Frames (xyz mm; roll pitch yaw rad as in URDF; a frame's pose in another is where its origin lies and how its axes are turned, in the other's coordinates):
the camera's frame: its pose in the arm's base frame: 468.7 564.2 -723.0 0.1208 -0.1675 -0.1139
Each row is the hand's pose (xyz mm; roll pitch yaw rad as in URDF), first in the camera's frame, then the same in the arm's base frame.
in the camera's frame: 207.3 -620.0 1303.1 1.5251 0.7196 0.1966
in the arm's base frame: 382.1 -203.4 513.4 1.6225 0.5290 0.1501
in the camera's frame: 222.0 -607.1 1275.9 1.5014 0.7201 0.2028
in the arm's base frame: 402.5 -189.6 490.8 1.5975 0.5291 0.1555
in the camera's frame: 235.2 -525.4 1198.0 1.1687 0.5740 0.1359
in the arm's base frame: 436.9 -102.4 426.4 1.2717 0.3890 0.0801
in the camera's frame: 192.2 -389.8 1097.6 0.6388 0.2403 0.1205
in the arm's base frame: 425.3 46.6 337.1 0.7370 0.0584 0.0314
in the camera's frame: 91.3 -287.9 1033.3 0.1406 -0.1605 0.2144
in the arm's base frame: 347.3 165.1 269.4 0.2265 -0.3492 0.0889
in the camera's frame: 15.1 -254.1 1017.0 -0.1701 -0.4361 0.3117
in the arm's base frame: 278.7 208.7 244.8 -0.0933 -0.6315 0.1687
